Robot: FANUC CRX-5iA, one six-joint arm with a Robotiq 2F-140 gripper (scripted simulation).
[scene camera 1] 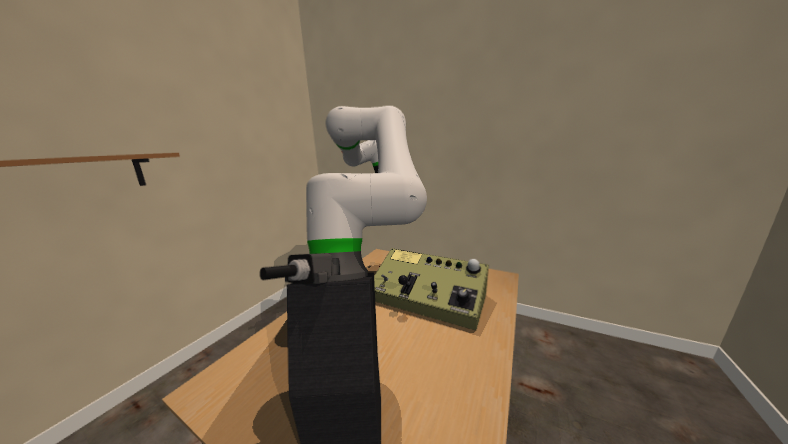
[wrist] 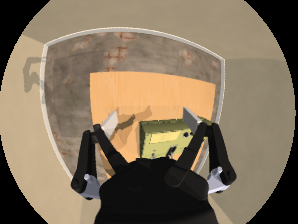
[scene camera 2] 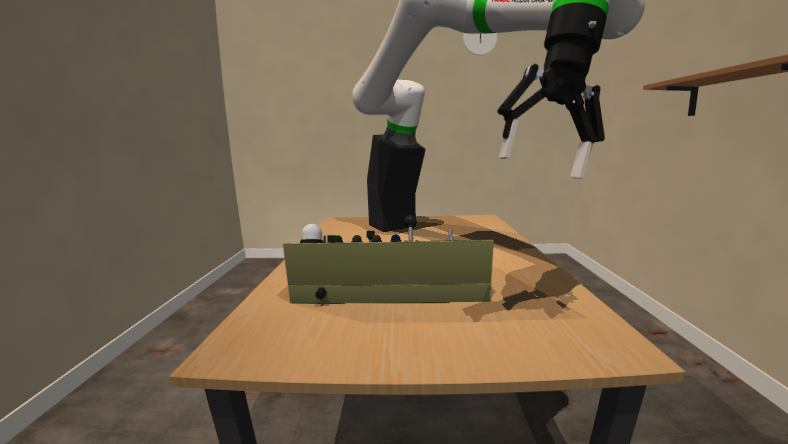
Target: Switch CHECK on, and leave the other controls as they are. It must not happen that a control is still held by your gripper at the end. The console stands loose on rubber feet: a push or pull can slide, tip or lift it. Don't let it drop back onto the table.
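Console (scene camera 2: 456, 270), my gripper (scene camera 2: 541, 168). Console again (scene camera 1: 451, 302). My gripper (wrist: 150, 114), console (wrist: 160, 137).
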